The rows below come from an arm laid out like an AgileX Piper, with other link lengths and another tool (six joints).
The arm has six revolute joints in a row. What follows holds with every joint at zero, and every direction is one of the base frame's. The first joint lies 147.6 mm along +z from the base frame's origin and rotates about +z. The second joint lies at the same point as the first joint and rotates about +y. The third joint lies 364.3 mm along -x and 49.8 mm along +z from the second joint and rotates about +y. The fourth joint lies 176 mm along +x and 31.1 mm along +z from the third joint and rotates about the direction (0.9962, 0, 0.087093). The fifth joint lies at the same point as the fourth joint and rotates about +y. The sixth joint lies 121.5 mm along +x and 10.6 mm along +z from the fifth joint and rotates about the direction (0.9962, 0, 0.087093). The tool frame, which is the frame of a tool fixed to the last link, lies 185.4 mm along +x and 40 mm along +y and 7.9 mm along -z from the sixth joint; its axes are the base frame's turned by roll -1.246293, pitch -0.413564 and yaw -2.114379 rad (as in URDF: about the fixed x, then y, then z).
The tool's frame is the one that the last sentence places.
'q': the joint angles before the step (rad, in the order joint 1, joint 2, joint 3, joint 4, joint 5, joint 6). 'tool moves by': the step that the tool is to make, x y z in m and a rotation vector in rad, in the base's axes. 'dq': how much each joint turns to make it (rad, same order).
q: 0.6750 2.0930 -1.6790 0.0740 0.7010 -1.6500
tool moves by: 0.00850 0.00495 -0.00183 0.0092 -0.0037 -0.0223
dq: 0.0000 0.0240 -0.0390 -0.0120 0.0051 0.0309
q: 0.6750 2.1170 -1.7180 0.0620 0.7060 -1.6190
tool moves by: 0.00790 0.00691 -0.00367 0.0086 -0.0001 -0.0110
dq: 0.0000 0.0300 -0.0460 -0.0010 0.0100 0.0140
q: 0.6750 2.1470 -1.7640 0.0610 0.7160 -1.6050
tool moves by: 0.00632 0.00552 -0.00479 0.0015 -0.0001 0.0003
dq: 0.0000 0.0280 -0.0390 0.0009 0.0100 0.0000
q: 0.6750 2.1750 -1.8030 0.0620 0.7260 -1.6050
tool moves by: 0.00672 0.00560 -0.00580 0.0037 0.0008 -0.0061
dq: 0.0000 0.0300 -0.0390 -0.0011 0.0070 0.0081
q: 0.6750 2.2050 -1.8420 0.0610 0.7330 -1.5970
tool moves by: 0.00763 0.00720 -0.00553 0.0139 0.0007 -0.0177
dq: 0.0000 0.0310 -0.0400 0.0000 0.0000 0.0210
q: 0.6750 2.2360 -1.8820 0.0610 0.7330 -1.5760
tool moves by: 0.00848 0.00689 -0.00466 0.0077 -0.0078 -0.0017
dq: 0.0000 0.0300 -0.0410 0.0001 0.0000 0.0020
